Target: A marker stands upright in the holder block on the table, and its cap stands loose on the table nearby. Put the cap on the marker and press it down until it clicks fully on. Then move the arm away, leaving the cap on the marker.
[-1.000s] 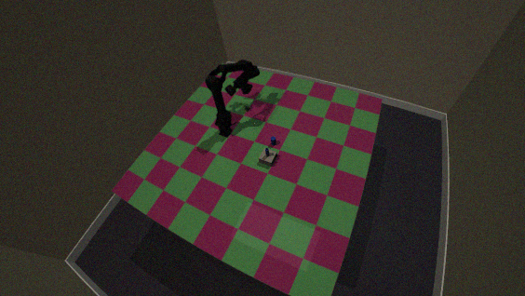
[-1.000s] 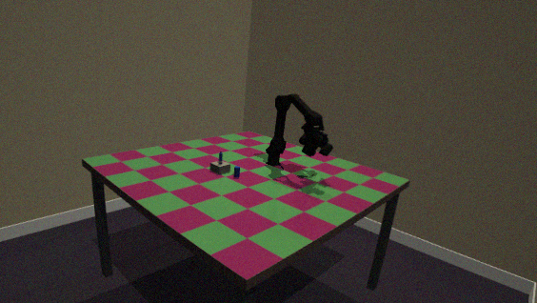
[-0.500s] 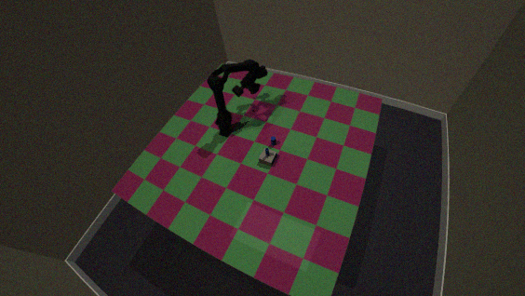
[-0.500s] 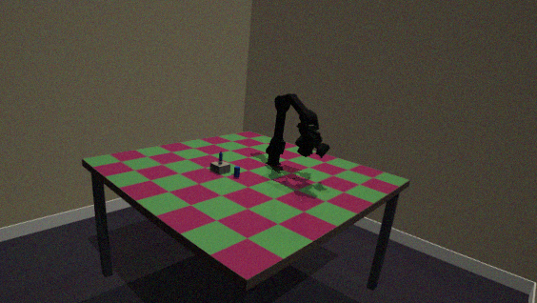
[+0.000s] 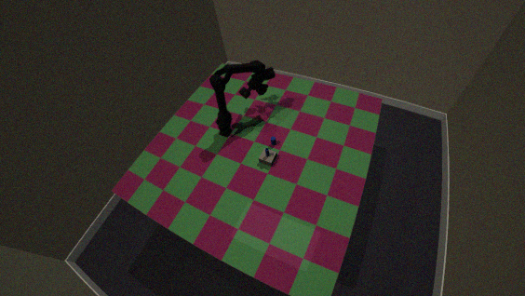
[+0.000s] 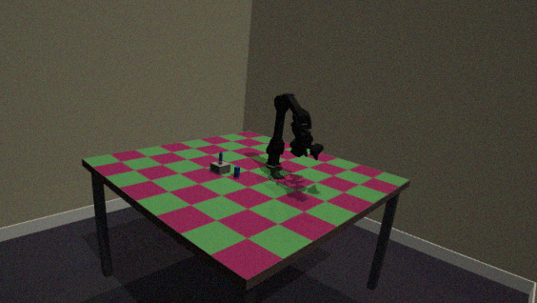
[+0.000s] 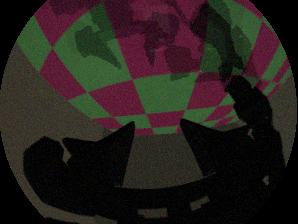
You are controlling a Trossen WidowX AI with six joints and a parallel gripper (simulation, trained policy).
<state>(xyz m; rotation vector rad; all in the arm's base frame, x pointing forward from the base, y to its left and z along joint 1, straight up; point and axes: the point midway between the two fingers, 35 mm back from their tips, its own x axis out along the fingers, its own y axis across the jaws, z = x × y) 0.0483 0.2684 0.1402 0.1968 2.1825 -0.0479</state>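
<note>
Right now my gripper tip is 28 cm short of the blue cap, 24 cm to the left of it and 9 cm above it. From my gripper tip the other things lie so: tan holder block (30 cm ahead, 35 cm to the right, 9 cm below).
</note>
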